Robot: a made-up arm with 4 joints. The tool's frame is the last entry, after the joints.
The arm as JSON. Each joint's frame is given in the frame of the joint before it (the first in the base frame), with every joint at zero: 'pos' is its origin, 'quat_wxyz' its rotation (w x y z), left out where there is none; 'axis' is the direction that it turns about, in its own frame. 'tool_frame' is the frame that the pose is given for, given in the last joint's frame.
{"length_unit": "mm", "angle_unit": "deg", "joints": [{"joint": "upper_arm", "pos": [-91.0, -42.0, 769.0], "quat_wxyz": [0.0, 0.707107, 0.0, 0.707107], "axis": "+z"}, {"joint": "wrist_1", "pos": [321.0, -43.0, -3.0], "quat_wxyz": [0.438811, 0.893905, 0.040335, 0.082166], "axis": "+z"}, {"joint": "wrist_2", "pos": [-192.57, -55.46, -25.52], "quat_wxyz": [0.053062, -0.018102, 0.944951, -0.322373], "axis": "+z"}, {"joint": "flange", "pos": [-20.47, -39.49, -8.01], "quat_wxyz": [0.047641, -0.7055, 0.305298, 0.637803], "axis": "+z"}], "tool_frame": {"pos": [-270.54, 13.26, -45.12], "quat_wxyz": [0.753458, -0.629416, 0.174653, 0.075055]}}
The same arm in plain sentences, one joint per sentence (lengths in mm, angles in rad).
The arm has four revolute joints in a row. What follows holds with every joint at zero, and every direction is one of the base frame's.
Joint 1 sits 91 mm along -x and 42 mm along -y and 769 mm along +z from the base frame's origin and rotates about +x.
Joint 2 sits 3 mm along -x and 43 mm along +y and 321 mm along +z from joint 1 and rotates about the direction (-0.601387, 0.777883, 0.182296).
Joint 3 sits 50 mm along -x and 26 mm along -y and 194 mm along -z from joint 2 and rotates about the direction (0.005, -0.999433, -0.033301).
Joint 4 sits 37 mm along -x and 7 mm along +y and 25 mm along +z from joint 3 and rotates about the direction (0.550114, 0.157404, 0.820121).
The tool frame, which is the frame that the pose is given for, sits 66 mm along +x and 262 mm along -y and 49 mm along -z from joint 4; its axes are the base frame's turned by roll -0.773, pitch 0.2911 and yaw 2.0745 rad (as in URDF: about the fixed x, then y, then z).

